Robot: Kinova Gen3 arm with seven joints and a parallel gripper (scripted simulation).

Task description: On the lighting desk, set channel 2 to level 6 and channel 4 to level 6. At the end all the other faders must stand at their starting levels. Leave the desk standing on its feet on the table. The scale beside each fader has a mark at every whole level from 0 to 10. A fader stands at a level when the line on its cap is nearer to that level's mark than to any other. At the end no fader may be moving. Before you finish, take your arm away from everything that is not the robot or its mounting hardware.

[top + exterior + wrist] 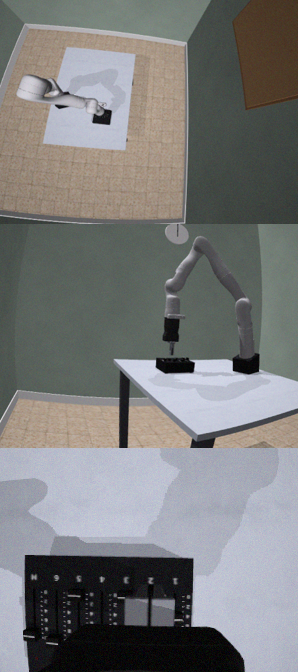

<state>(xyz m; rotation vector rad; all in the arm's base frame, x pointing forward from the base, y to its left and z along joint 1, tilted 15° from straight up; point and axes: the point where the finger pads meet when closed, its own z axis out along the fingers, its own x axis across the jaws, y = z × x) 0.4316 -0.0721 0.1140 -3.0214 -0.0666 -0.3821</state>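
My hand is 20 mm to the left of the channel 2 cap and 40 mm above it. Round my hand: channel 4 cap 40 mm behind, 40 mm to the right, 40 mm below; then channel 1 cap 20 mm ahead, 20 mm to the right, 40 mm below; then channel 3 cap 20 mm behind, 40 mm below.
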